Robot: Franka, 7 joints.
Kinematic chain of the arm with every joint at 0, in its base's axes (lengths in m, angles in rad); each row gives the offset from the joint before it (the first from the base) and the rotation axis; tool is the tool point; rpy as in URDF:
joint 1: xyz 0 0 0.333 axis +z
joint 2: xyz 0 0 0 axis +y
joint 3: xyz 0 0 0.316 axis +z
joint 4: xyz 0.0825 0 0 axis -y
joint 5: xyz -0.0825 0 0.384 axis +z
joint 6: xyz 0 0 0 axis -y
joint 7: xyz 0.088 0 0 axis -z
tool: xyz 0 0 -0.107 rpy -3.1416 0 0
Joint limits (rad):
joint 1: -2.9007..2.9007
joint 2: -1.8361..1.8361
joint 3: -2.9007..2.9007
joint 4: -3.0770..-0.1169
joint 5: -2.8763..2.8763
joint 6: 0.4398..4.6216
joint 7: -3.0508..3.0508
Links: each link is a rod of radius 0.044 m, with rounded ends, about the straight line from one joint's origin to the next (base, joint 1, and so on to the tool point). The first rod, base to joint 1, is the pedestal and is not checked.
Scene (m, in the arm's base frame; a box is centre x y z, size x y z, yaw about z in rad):
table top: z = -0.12
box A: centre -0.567 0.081 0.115 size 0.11 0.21 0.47 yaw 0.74
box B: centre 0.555 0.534 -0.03 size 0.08 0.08 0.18 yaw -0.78
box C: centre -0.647 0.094 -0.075 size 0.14 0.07 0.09 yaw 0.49
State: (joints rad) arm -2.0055 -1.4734 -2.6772 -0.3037 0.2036 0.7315 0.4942
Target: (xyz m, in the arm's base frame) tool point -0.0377 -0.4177 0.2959
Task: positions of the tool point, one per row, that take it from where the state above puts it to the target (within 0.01 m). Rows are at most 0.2 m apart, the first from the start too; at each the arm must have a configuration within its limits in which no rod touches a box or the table.
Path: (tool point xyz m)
1: 0.0418 0.6605 0.2273
2: -0.0872 0.6315 0.2823
3: -0.2083 0.5623 0.3506
4: -0.3031 0.4542 0.4183
5: -0.3581 0.3191 0.4710
6: -0.3682 0.1767 0.4988
7: -0.4056 0.0822 0.4644
8: -0.4167 -0.0247 0.4314
9: -0.3969 -0.1353 0.4002
10: -0.3452 -0.2393 0.3712
11: -0.2640 -0.3268 0.3441
12: -0.1587 -0.3886 0.3191
13: -0.0377 -0.4177 0.2959

